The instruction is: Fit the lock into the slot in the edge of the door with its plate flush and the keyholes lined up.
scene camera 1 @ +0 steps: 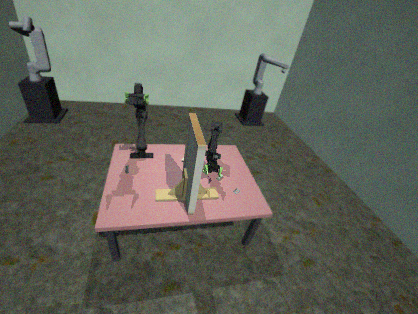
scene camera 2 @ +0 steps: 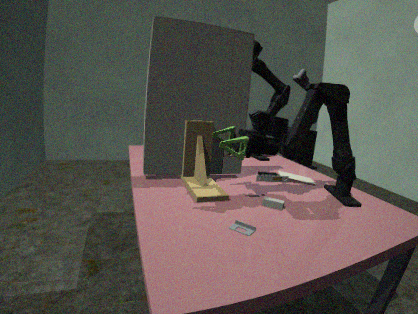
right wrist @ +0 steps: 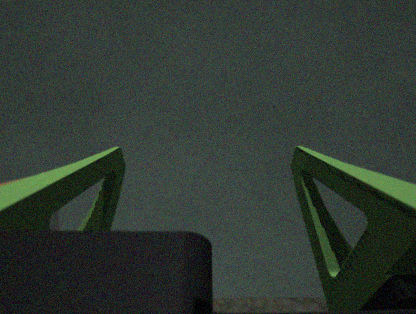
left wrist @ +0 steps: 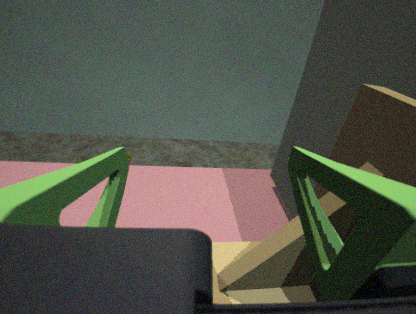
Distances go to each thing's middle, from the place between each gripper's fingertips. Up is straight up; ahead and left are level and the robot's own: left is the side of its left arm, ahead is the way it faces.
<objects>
Now: the wooden stand (scene camera 1: 178, 192) 180 mm to the right of my left hand and 80 mm below it. From my left hand the other things lie so: grey door (scene camera 1: 195, 148): 180 mm to the right, 120 mm above.
My right hand is 36 cm above the grey door, 34 cm to the right of it and 21 cm short of it. Round my right hand: wooden stand: 56 cm below, 34 cm to the left, 21 cm ahead.
</objects>
